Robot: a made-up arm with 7 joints.
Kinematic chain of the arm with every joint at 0, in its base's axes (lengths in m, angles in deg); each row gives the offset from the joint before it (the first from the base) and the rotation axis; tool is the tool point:
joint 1: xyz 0 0 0 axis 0 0.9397 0.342
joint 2: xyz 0 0 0 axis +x
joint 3: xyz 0 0 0 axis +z
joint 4: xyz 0.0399 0 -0.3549 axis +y
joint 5: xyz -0.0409 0 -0.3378 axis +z
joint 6: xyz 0 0 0 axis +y
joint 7: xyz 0 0 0 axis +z
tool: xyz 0 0 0
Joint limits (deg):
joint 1: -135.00..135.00
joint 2: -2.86..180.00
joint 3: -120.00..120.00
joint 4: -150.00..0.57
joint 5: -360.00..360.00
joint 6: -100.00..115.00
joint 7: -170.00..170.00
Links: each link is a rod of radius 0.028 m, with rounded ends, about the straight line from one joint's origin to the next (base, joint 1, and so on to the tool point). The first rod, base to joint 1, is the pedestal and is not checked.
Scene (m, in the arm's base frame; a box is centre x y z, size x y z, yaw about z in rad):
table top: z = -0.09
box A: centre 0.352 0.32 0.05 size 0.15 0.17 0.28 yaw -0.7
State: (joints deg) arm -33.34 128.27 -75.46 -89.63 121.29 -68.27 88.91
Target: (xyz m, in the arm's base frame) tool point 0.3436 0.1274 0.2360
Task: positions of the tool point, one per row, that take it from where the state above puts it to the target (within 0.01 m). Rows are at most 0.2 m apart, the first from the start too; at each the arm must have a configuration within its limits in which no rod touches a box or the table.
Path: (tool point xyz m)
1: 0.2539 0.4599 0.1445
2: 0.2543 0.4021 0.2580
3: 0.2002 0.3427 0.3624
4: 0.3004 0.2479 0.2960
5: 0.3436 0.1274 0.2360

